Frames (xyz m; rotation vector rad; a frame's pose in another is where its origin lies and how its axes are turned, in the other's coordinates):
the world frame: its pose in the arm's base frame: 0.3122 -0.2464 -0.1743 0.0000 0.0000 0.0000
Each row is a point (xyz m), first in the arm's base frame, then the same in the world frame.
Working: the arm's base frame: its pose in the world frame: -0.3122 0.2464 0.1743 0.0000 0.0000 0.0000

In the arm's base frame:
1: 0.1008 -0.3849 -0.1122
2: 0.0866 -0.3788 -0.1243
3: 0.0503 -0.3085 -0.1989
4: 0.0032 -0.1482 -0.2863
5: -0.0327 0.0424 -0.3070
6: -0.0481 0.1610 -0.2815
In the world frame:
1: -0.2114 -0.1385 0.0621
2: -0.2256 -0.1324 0.0500
3: -0.2619 -0.0621 -0.0246
4: -0.3090 0.0982 -0.1120
5: -0.3449 0.2888 -0.1327
6: -0.3603 0.4074 -0.1072

